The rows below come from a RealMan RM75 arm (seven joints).
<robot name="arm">
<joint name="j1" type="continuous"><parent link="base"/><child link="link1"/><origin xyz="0 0 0.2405" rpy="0 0 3.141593"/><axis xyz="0 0 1"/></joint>
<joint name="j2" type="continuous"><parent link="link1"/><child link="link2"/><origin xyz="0 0 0" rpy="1.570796 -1.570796 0"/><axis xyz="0 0 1"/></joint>
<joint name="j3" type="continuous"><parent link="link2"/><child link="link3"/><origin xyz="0.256 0 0" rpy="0 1.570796 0"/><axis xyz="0 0 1"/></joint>
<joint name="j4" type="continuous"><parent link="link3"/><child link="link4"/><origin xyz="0 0 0" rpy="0 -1.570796 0"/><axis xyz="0 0 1"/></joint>
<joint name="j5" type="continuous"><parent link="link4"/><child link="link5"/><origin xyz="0.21 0 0" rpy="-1.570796 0 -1.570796"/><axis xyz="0 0 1"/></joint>
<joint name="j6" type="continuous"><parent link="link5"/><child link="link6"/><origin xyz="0 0 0" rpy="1.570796 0 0"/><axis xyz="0 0 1"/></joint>
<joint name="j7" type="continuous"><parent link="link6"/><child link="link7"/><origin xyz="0 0.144 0" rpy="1.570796 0 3.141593"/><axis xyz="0 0 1"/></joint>
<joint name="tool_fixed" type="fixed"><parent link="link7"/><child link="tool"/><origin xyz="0 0 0" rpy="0 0 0"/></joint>
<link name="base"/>
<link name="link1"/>
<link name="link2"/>
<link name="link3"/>
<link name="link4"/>
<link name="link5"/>
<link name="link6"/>
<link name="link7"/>
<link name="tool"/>
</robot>
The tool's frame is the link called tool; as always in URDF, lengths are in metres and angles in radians. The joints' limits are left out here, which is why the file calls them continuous.
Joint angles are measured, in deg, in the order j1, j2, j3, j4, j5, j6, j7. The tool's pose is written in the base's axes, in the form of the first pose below.
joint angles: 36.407, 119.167, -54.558, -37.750, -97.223, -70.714, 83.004
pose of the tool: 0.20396 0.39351 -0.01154 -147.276 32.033 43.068
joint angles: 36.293, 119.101, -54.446, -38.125, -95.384, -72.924, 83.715
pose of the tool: 0.19787 0.39114 -0.00786 -147.655 32.289 46.875
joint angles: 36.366, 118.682, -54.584, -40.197, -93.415, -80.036, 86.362
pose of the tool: 0.18059 0.38178 0.00148 -151.945 30.598 53.820
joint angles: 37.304, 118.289, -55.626, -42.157, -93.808, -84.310, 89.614
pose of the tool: 0.16560 0.37653 0.00477 -157.059 29.216 55.470
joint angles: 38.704, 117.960, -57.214, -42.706, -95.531, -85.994, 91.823
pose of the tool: 0.15645 0.37440 0.00060 -161.821 28.604 53.184
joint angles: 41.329, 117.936, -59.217, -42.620, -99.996, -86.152, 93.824
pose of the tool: 0.14719 0.37505 -0.01151 -167.649 27.375 46.024
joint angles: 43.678, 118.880, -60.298, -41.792, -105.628, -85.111, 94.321
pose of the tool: 0.14326 0.37475 -0.02895 -171.815 25.873 37.768
